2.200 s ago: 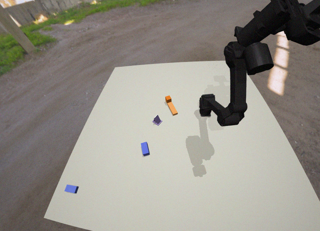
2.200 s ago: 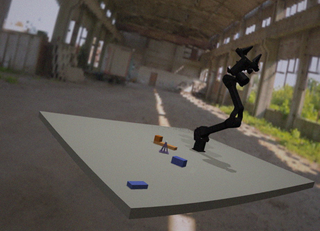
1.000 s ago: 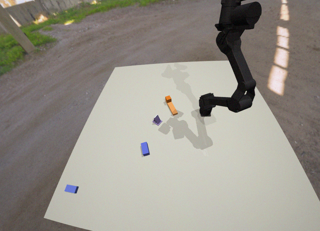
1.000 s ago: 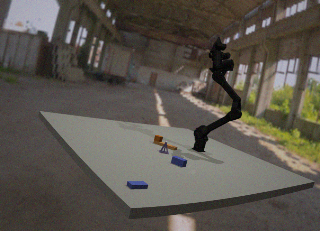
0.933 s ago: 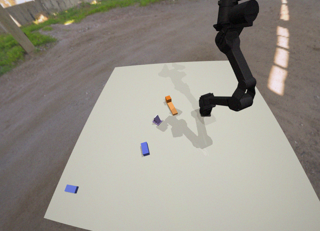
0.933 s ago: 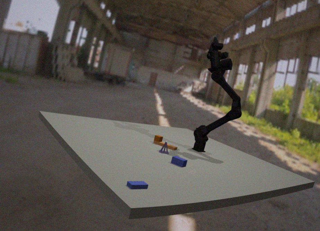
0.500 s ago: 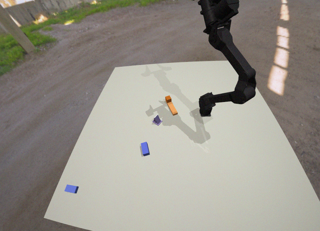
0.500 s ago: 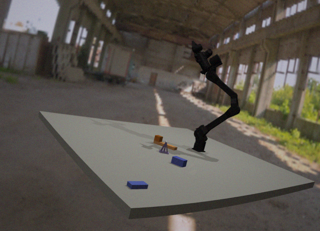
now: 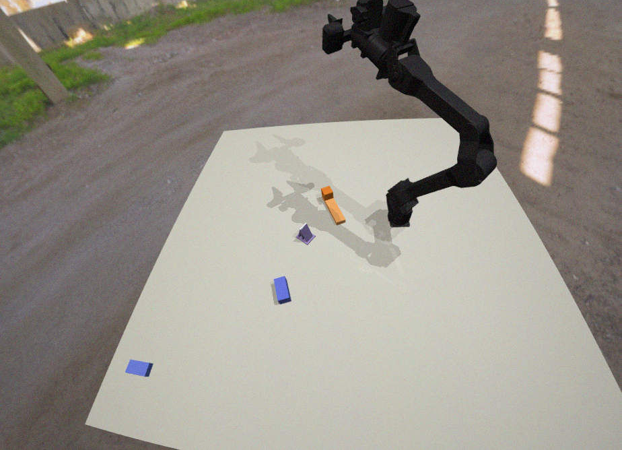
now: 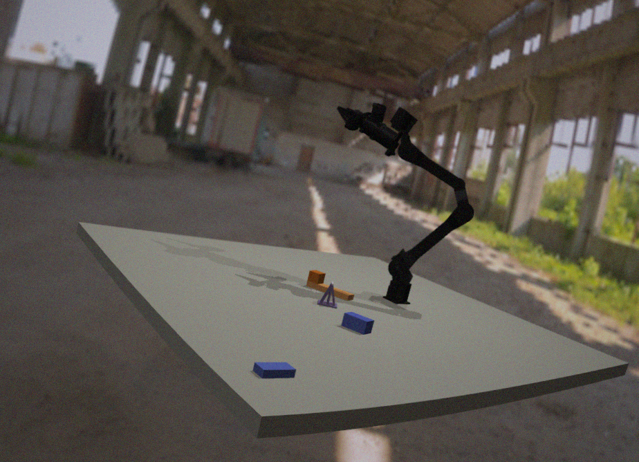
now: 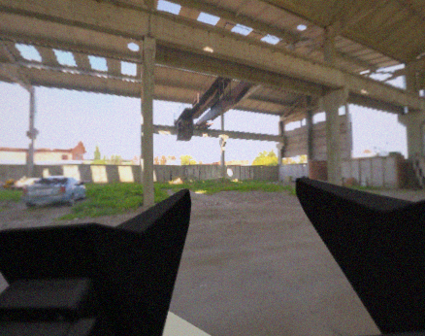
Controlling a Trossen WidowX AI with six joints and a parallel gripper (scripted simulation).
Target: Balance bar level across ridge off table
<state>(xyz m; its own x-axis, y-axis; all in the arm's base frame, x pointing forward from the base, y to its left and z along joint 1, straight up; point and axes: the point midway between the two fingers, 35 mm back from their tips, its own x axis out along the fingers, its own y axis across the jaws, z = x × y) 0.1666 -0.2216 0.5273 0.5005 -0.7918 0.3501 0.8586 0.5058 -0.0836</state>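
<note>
The orange bar is 520 mm below my gripper tip, 170 mm to the left of it and 50 mm ahead of it. From my gripper tip the other things lie so: blue block (520 mm below, 510 mm to the left, 180 mm ahead).
</note>
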